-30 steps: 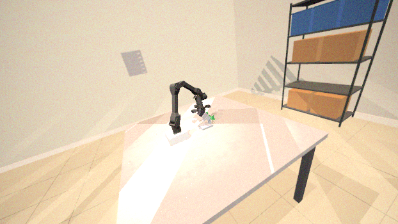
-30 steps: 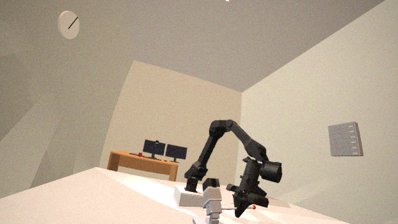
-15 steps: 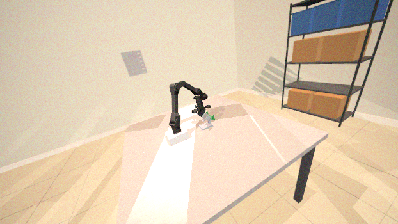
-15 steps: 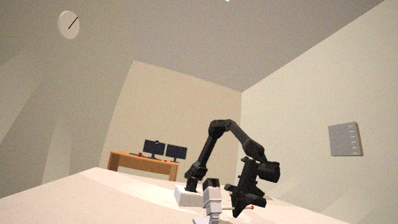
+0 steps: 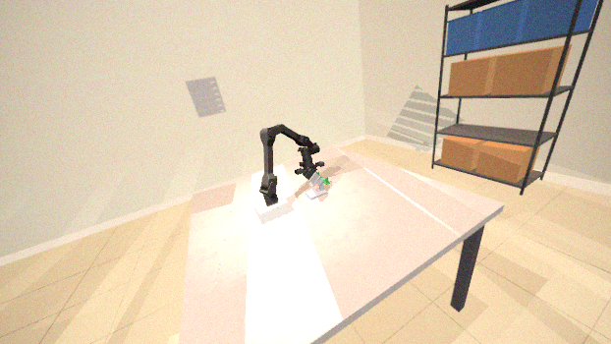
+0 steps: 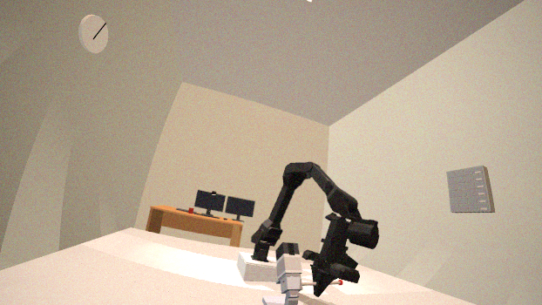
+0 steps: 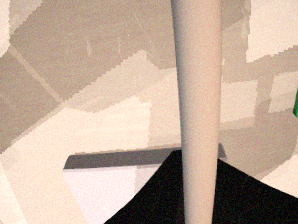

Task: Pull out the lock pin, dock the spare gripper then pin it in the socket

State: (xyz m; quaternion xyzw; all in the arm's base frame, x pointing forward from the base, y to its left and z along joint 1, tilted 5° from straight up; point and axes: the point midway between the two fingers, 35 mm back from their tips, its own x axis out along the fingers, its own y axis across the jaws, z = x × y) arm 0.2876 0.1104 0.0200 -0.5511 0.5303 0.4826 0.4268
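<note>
My gripper tip is now 70 mm to the left of the mount. From my gripper tip the other things lie so: green part (90 mm ahead, 60 mm to the left, 30 mm below); then spare gripper (20 mm behind, 80 mm to the right, 70 mm above).
</note>
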